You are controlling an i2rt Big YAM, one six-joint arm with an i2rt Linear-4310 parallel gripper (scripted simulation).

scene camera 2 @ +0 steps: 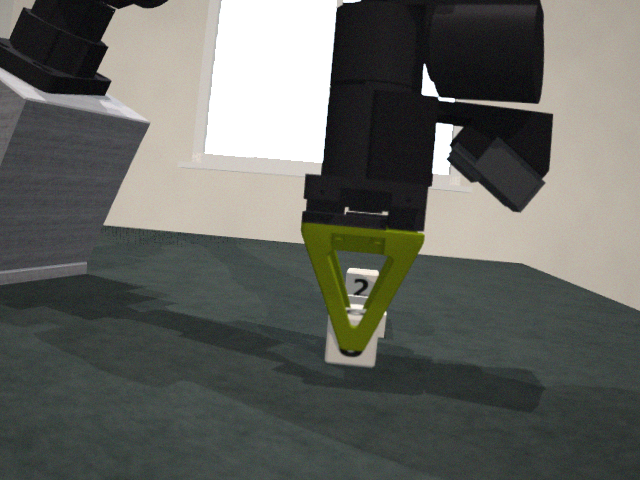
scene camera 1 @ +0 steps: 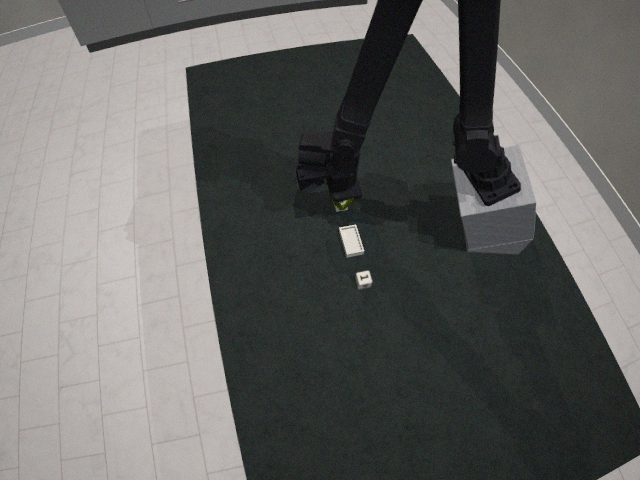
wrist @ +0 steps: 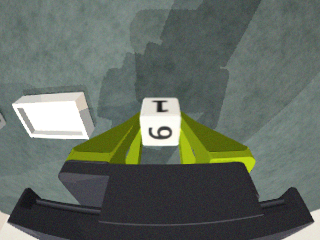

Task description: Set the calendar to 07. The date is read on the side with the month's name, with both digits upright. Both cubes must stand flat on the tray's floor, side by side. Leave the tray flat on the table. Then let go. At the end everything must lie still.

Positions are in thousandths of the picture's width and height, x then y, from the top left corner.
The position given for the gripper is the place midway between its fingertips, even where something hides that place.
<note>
In view: the gripper (scene camera 2: 551, 716), a white cube (scene camera 2: 521, 739), a white cube (scene camera 2: 562, 589) and a small white tray (wrist: 152, 481).
The gripper shows as well in the wrist view (wrist: 502, 490).
</note>
